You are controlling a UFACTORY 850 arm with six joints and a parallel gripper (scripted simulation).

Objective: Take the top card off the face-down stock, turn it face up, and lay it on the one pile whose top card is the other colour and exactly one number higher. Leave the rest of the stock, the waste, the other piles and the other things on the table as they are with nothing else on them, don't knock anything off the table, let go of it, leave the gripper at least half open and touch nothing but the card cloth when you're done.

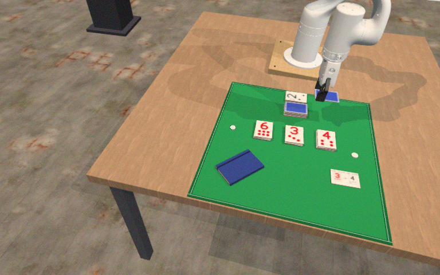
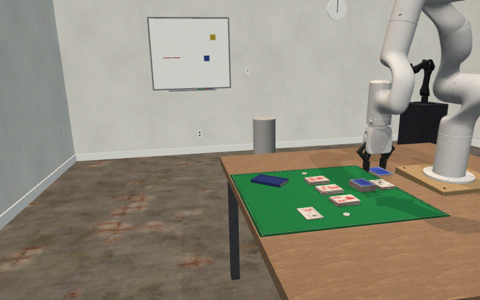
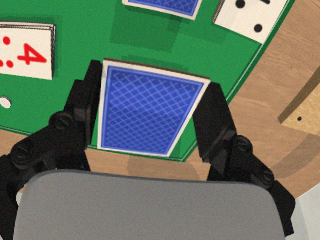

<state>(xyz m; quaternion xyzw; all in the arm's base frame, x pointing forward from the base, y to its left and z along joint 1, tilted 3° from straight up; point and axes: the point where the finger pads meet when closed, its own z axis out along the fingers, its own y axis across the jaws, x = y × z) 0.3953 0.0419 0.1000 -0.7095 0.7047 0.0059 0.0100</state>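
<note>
Right now my hand is 90 mm past the black 2, 70 mm to the left of it and 110 mm above it. From my hand the other things lie so: green card cloth 180 mm ahead, 80 mm to the right, 130 mm below; then small reference card 310 mm ahead, 100 mm to the left, 110 mm below; then black 5 card 30 mm to the left, 10 mm below.
</note>
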